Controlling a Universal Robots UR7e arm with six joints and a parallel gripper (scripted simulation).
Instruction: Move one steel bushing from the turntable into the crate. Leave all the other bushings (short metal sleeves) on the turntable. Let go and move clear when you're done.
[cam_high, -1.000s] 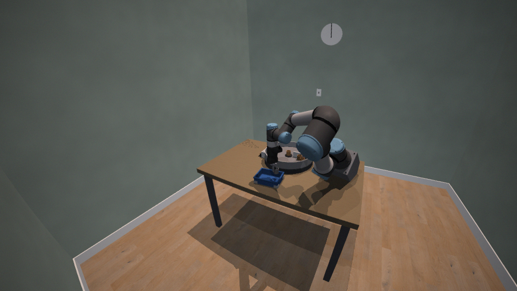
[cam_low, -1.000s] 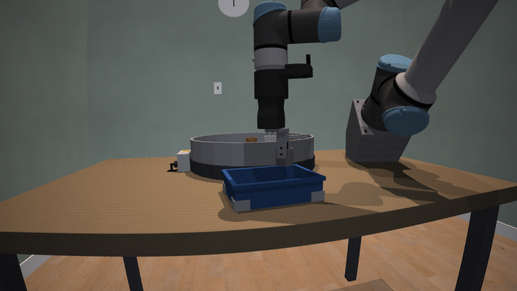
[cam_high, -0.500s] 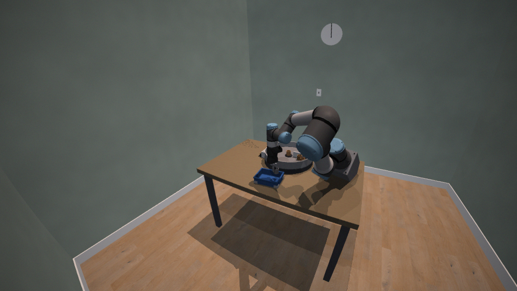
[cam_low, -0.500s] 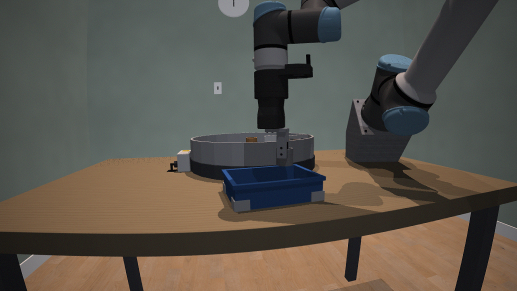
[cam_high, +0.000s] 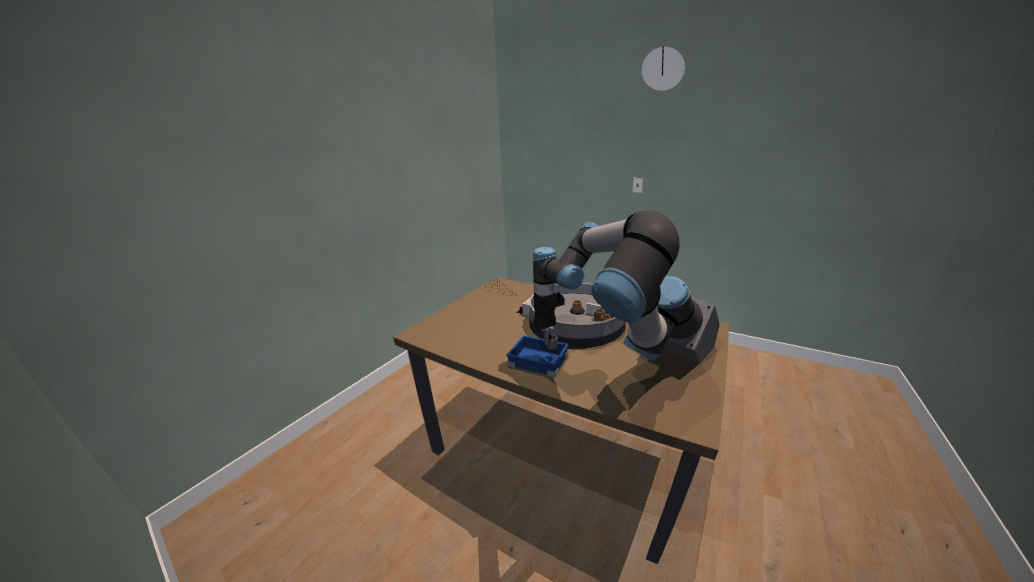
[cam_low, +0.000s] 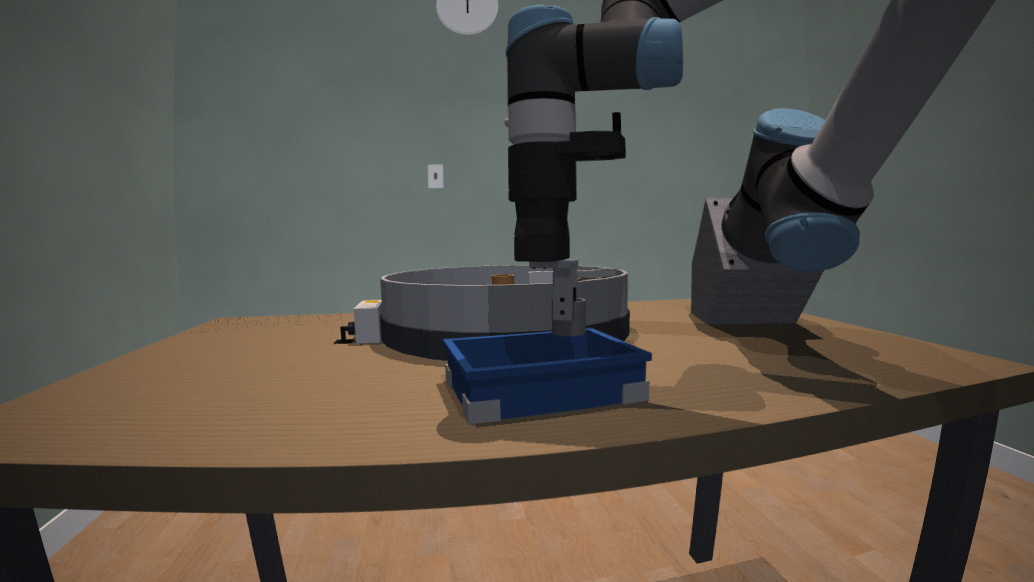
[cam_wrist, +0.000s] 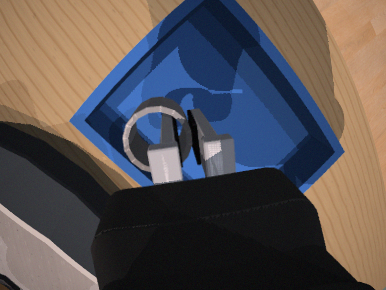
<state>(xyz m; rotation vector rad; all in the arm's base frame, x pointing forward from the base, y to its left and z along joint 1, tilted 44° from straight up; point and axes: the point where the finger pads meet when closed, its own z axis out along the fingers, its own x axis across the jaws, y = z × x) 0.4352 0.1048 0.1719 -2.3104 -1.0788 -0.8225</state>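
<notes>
The blue crate lies 3 cm ahead of my hand, 2 cm to the left of it and 7 cm below it. Round my hand: grey round turntable (1 cm ahead, 33 cm to the right, 4 cm below).
</notes>
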